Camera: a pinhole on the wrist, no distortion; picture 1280 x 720 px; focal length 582.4 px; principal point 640.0 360.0 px. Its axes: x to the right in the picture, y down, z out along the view. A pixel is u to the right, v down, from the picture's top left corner.
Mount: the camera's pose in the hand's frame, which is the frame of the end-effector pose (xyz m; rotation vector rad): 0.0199 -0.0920 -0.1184 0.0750 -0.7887 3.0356
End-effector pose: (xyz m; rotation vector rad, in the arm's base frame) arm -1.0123 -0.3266 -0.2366 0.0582 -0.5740 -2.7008
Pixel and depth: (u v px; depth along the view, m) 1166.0 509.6 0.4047
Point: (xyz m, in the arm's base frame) -0.8665 0.1962 -0.2174
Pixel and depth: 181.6 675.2 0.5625
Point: -1.7063 0.1035 -0.2836
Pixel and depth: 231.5 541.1 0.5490
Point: -1.6173 0.0419 -0.1852
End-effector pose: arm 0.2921 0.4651 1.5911 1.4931 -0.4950 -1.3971
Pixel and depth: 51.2 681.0 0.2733
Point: 0.2248 0.3511 1.1409
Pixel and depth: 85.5 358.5 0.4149
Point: 0.1024 0.1467 1.1609
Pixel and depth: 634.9 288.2 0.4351
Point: -0.0412 0.4299 1.3962
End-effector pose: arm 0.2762 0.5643 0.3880 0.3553 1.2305 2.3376
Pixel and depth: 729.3 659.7 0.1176
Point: 0.3095 0.6346 0.1960
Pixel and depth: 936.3 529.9 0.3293
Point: 0.5436 0.7504 0.1815
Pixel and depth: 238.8 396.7 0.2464
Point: 0.2039 0.8341 0.2504
